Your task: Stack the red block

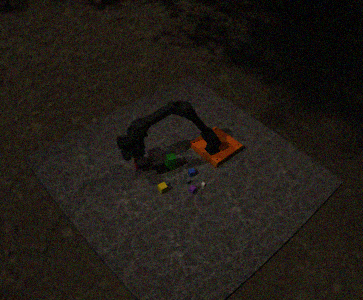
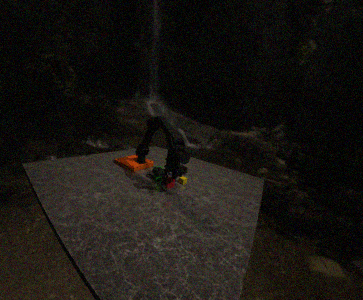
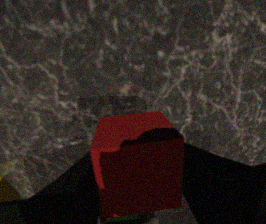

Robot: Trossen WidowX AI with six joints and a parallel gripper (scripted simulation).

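Right now the blue block is 230 mm behind my gripper tip, 150 mm to the left of it and 40 mm below it. The rest, counted from my gripper tip: red block (10 mm above); then purple block (250 mm to the left, 160 mm behind, 40 mm below); then yellow block (170 mm to the left, 40 mm behind, 30 mm below).
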